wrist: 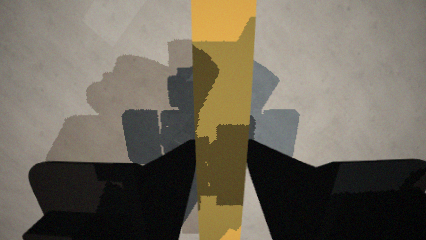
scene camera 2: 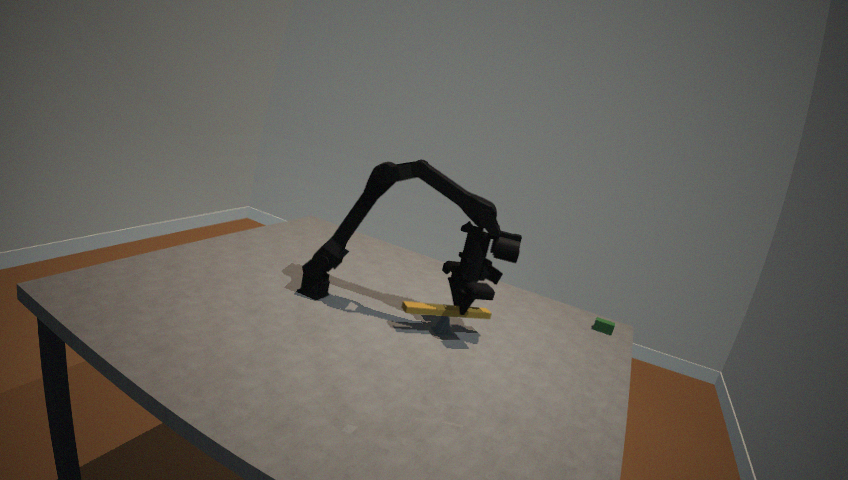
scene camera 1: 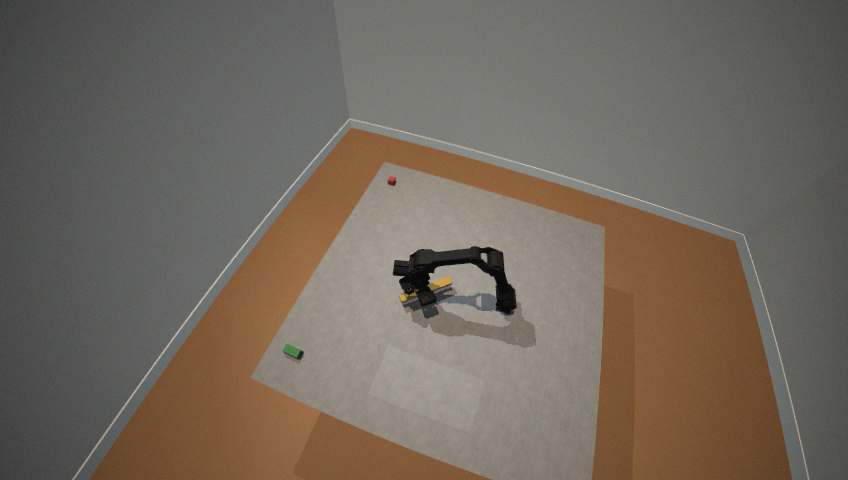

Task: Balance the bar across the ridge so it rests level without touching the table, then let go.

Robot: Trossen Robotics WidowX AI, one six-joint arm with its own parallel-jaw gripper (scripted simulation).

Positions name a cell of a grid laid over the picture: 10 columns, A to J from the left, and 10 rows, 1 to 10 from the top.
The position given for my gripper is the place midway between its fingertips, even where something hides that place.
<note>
In view: my gripper (scene camera 2: F7) and a yellow bar (scene camera 2: E7).
The yellow bar also shows in the wrist view (wrist: F2). My gripper is seen too in the wrist view (wrist: F7).
</note>
